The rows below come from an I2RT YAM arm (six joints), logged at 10 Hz.
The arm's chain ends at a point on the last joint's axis. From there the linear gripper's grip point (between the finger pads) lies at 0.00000 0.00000 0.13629 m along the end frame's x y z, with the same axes.
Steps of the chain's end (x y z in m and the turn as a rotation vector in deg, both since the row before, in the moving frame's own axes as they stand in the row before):
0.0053 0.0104 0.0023 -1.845 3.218 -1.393
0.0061 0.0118 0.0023 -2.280 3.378 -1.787
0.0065 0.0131 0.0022 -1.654 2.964 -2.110
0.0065 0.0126 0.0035 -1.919 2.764 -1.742
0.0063 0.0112 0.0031 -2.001 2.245 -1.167
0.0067 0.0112 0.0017 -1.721 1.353 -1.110
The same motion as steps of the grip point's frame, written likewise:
0.0130 0.0147 0.0020 -1.845 3.218 -1.393
0.0142 0.0171 0.0020 -2.280 3.378 -1.787
0.0136 0.0169 0.0020 -1.654 2.964 -2.110
0.0131 0.0171 0.0033 -1.919 2.764 -1.742
0.0117 0.0159 0.0029 -2.001 2.245 -1.167
0.0100 0.0153 0.0016 -1.721 1.353 -1.110

